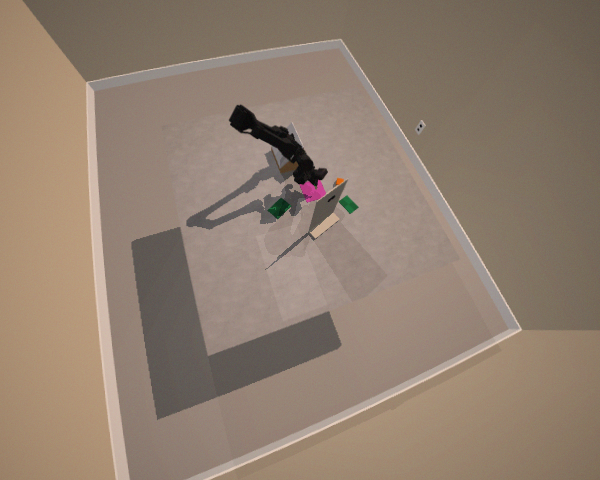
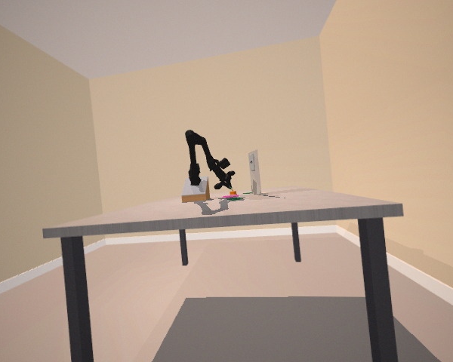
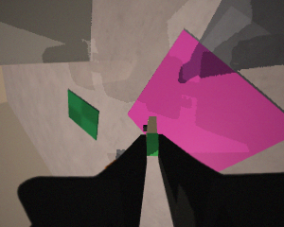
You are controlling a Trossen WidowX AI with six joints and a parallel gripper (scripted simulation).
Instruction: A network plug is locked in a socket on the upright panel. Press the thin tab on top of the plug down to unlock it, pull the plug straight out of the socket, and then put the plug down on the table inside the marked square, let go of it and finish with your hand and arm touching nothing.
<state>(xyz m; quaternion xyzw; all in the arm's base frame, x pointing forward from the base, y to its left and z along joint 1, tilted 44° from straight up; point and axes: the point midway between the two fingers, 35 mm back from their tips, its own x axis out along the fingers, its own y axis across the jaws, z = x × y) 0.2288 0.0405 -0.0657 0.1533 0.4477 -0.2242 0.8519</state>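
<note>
Right now my gripper tip is 1 cm past the pink square, 1 cm to the left of it and 6 cm above it. Round my gripper tip: upright panel: 19 cm ahead, 1 cm to the right, 9 cm above; then network plug: right at my gripper tip; then orange block: 2 cm behind, 15 cm to the left, 4 cm below.
</note>
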